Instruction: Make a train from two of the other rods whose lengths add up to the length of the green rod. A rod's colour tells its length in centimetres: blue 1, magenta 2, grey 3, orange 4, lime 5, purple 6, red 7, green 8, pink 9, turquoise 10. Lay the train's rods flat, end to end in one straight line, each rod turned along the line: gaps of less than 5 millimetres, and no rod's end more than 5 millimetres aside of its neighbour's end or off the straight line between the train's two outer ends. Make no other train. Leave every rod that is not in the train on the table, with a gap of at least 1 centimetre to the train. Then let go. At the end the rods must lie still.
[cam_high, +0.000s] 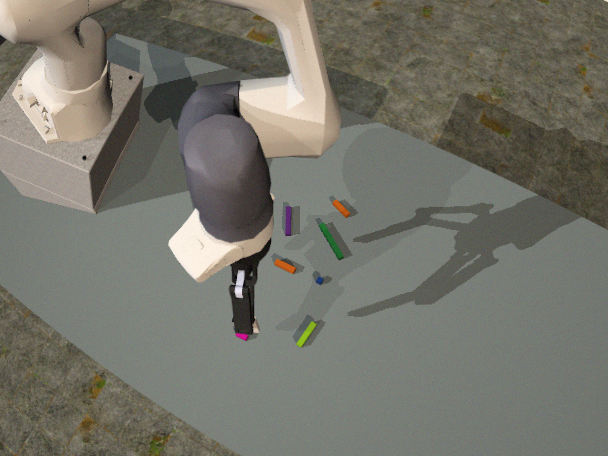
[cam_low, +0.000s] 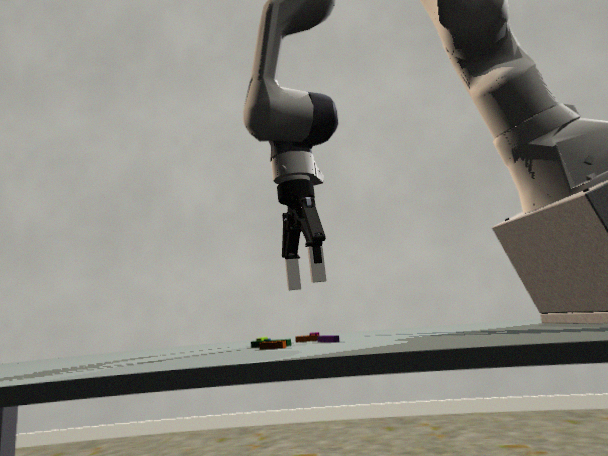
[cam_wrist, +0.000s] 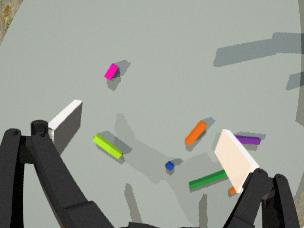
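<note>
Right now the purple rod is 170 mm to the left of my hand, 110 mm below it and 60 mm behind it. The rest, counted from my hand: lime rod 110 mm below, 100 mm ahead; then magenta rod 110 mm below, 70 mm to the right; then blue rod 110 mm below, 100 mm to the left, 60 mm ahead.
</note>
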